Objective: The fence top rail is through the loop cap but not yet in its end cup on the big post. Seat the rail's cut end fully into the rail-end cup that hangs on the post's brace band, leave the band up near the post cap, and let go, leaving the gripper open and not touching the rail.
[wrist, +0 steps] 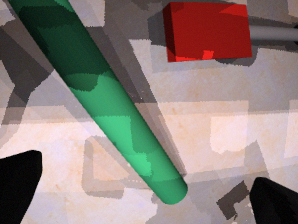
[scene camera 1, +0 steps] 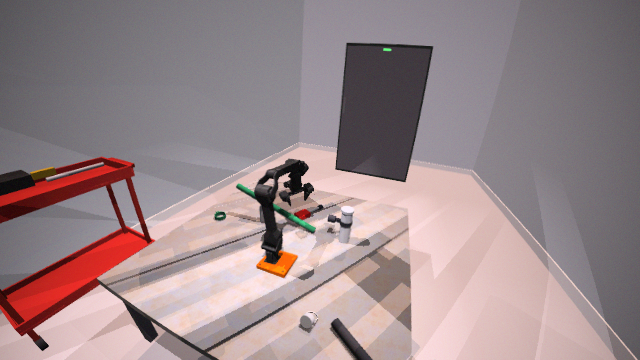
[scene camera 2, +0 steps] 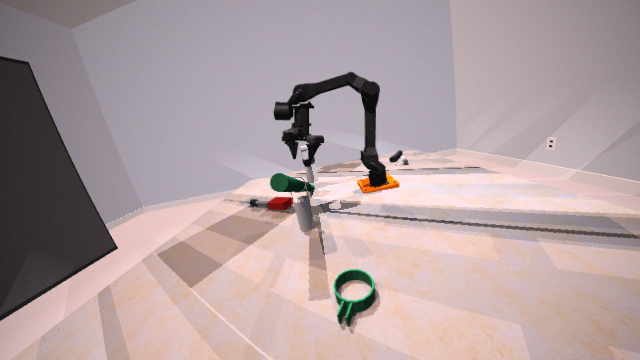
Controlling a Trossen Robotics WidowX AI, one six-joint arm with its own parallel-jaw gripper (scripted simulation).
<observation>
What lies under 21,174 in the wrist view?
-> My gripper.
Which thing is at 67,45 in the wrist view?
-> A green top rail.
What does my gripper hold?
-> Nothing.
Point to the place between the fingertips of my gripper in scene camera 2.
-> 302,160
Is my gripper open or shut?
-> Open.
</observation>
